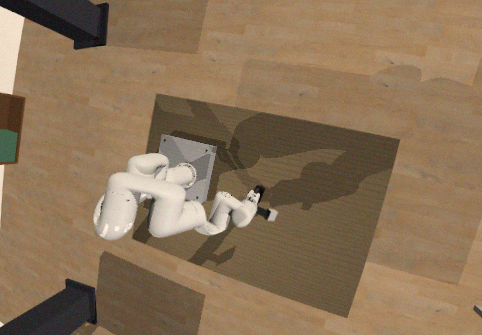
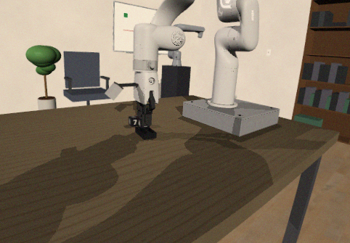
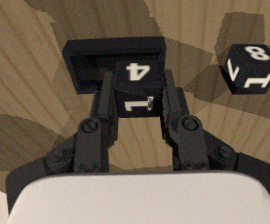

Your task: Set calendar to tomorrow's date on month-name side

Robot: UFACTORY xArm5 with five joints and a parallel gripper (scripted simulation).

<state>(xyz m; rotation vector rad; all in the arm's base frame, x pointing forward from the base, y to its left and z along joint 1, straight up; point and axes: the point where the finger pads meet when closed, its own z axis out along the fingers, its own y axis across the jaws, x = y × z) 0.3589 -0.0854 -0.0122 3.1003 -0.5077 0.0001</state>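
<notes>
Right now my hand is 4 cm above the dark calendar tray, 2 cm to the right of it and 1 cm short of it.
</notes>
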